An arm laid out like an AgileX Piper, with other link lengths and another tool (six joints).
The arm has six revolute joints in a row. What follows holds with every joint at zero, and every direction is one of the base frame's. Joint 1 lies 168.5 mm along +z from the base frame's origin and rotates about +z. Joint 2 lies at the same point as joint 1 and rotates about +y. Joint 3 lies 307.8 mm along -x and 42.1 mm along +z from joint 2 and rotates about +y. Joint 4 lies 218.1 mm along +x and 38.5 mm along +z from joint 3 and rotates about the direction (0.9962, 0, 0.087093). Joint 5 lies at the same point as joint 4 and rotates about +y. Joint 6 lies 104.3 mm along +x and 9.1 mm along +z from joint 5 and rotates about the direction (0.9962, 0, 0.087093). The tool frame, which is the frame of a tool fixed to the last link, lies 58.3 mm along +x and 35.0 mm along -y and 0.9 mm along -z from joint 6; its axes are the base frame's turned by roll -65.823, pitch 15.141 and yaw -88.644 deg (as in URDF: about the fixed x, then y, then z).
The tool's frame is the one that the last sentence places.
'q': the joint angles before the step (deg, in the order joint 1, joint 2, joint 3, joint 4, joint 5, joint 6). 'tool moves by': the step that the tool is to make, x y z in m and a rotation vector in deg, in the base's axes. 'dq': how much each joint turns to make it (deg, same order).
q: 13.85, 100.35, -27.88, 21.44, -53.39, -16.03
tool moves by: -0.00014, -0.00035, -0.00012, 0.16, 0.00, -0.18
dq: 0.00, 0.00, 0.00, 0.17, -0.01, 0.10
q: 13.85, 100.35, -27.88, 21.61, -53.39, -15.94
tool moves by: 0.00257, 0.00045, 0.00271, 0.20, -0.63, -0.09
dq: 0.00, 0.00, -0.65, 0.10, 0.00, 0.01
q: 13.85, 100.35, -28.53, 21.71, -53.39, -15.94
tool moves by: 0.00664, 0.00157, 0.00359, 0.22, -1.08, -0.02
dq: 0.00, 0.54, -1.50, 0.00, -0.15, 0.00
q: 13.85, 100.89, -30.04, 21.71, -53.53, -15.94
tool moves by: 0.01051, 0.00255, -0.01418, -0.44, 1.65, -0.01
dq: 0.00, 3.59, -1.79, 0.00, -0.10, 0.00
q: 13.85, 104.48, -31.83, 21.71, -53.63, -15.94
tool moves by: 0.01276, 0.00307, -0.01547, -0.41, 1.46, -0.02
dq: 0.00, 4.06, -2.41, 0.00, -0.14, 0.00
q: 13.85, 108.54, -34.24, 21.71, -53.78, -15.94
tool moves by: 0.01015, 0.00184, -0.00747, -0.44, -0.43, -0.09
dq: 0.00, 2.88, -1.84, -0.10, -1.45, 0.01
